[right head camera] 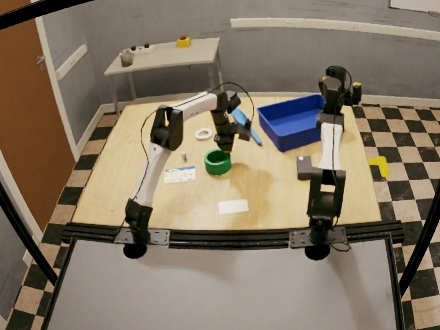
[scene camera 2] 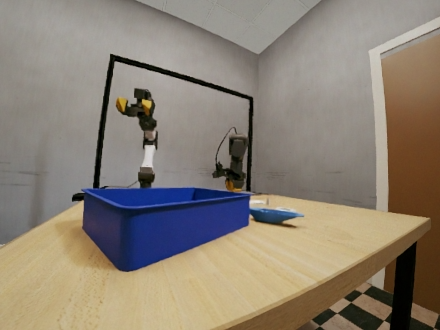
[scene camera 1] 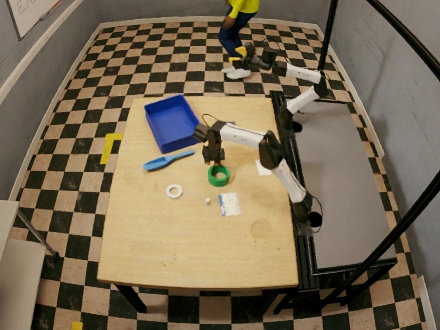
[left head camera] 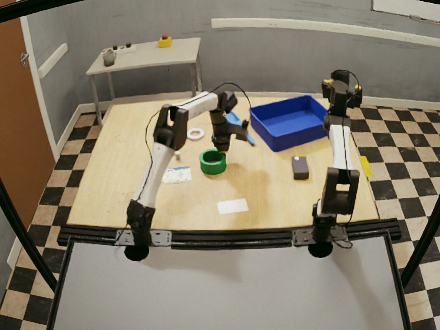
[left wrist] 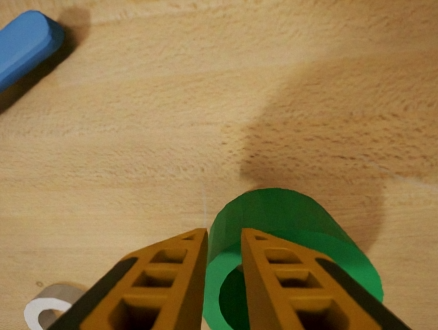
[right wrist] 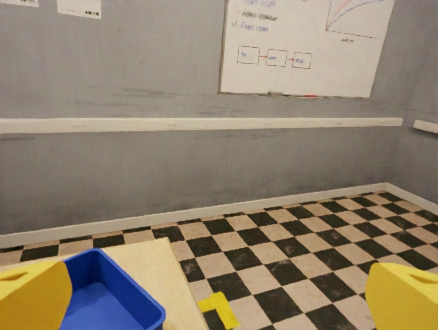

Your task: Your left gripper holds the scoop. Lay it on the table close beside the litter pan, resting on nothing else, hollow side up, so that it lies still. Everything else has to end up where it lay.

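Places are measured from the left arm's base along level axes (x ahead, y left, z up), in millimetres.
Pixels of known places: left gripper, fingertip midpoint: [right head camera: 230, 150] [scene camera 1: 212, 164] [left head camera: 225, 150] [left wrist: 224, 236]; right gripper, fingertip midpoint: [scene camera 2: 130, 99] [scene camera 1: 232, 54] [right wrist: 217, 275]; left arm's base, link origin: [right head camera: 142, 238] [scene camera 1: 301, 217] [left head camera: 143, 239]; right arm's base, link origin: [right head camera: 318, 238] [scene camera 1: 286, 126] [left head camera: 319, 236].
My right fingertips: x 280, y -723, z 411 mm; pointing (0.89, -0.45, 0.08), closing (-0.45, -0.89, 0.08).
Note:
Ahead of a thing's pixels: the offset from my right fingertips to its top centre. "pt": to the spot under its first point. Level surfaces: height alone.
The blue scoop {dx +326, dy +368, dz -374 mm} [left head camera: 233, 119] [right head camera: 240, 117] [scene camera 1: 158, 163] [scene camera 2: 275, 215] lies on the table, hollow side up, close beside the blue litter pan {dx +317, dy +123, dz -325 mm} [left head camera: 300, 137] [right head camera: 305, 139] [scene camera 1: 179, 144] [scene camera 2: 177, 232]. Its handle end {pt dx +206, dy +319, dz -387 mm} [left wrist: 35, 37] shows in the left wrist view, apart from my fingers. My left gripper [left head camera: 223, 149] [right head camera: 228, 148] [scene camera 1: 215, 163] [scene camera 2: 233, 186] [left wrist: 224, 236] is open a little way and empty, over the edge of a green ring {dx +88, dy +477, dz -360 mm} [left head camera: 213, 168] [right head camera: 218, 168] [scene camera 1: 219, 183] [left wrist: 280, 212]; contact is unclear. My right gripper [scene camera 1: 240, 56] [scene camera 2: 134, 106] is wide open and empty, high up.
A white ring {dx +297, dy +551, dz -394 mm} [left head camera: 195, 134] [scene camera 1: 174, 191], a small white piece {dx +145, dy +617, dz -376 mm} [left head camera: 177, 156] [scene camera 1: 208, 201], a printed card {dx +46, dy +624, dz -407 mm} [right head camera: 180, 175] [scene camera 1: 229, 204], a white card {dx -136, dy +414, dz -407 mm} [left head camera: 232, 206] and a dark box {dx +29, dy +146, dz -367 mm} [left head camera: 300, 168] lie on the table {dz -408 mm} [left head camera: 110, 195]. A person stands beyond it.

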